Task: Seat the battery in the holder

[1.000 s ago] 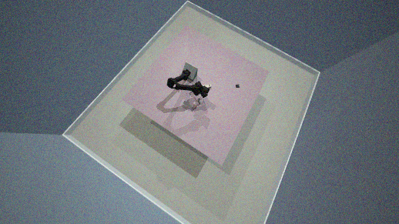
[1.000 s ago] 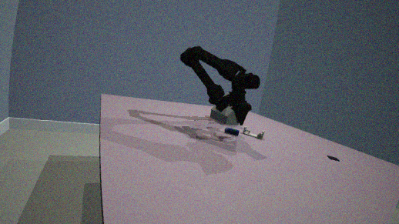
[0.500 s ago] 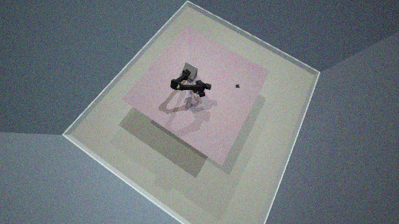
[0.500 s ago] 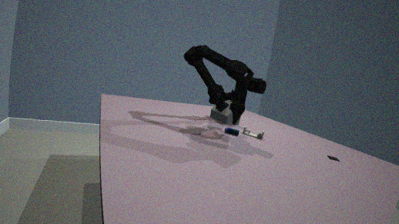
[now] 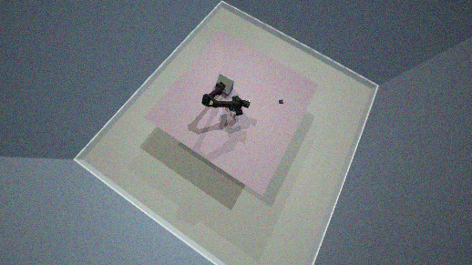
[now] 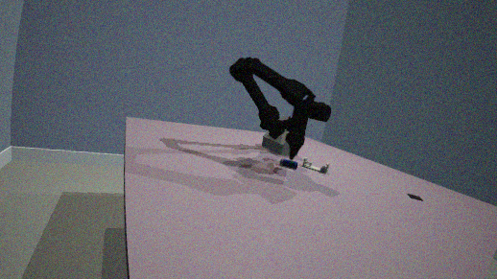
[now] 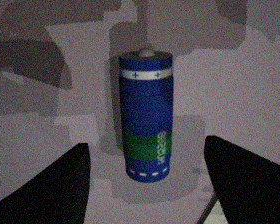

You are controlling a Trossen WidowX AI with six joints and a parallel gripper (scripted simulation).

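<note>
Now: gripper tip 2 cm above the battery. From my gripper tip the other things lie so: dark remote cover 36 cm to the left, 31 cm ahead, 3 cm below.
</note>
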